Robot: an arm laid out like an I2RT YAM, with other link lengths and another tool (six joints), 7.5 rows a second.
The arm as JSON. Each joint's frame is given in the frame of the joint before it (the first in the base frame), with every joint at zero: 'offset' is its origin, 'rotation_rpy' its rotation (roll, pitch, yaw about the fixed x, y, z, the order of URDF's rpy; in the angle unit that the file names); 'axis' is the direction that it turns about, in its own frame. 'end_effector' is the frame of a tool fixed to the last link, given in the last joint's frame.
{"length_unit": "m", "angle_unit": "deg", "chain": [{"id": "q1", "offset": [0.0, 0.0, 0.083], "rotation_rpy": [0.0, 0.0, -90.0], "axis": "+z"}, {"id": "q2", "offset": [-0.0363, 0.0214, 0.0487], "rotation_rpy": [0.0, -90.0, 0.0], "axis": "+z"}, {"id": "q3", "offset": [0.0, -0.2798, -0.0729], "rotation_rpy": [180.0, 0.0, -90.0], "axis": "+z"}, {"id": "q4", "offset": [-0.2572, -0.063, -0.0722], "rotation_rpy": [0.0, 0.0, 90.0], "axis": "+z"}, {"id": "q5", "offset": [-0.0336, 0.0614, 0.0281], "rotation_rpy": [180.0, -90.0, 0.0], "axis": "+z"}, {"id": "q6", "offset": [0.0, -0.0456, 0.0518], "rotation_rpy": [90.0, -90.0, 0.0], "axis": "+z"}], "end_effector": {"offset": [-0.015, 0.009, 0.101], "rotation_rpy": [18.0, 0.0, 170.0]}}
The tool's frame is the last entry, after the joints.
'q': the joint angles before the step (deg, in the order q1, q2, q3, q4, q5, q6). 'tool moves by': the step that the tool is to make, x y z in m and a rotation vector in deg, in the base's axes. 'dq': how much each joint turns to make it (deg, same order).
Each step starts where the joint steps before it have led.
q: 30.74, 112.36, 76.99, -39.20, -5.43, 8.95
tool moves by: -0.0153, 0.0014, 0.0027, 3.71, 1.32, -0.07
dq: 0.00, -2.92, -4.04, 2.02, -3.70, 1.14
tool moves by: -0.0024, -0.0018, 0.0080, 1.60, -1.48, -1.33
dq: -0.06, -2.53, -2.15, 1.93, -0.21, 1.41
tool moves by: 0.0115, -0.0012, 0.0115, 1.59, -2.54, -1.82
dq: -0.81, -0.97, 0.54, 1.65, 0.26, 0.99
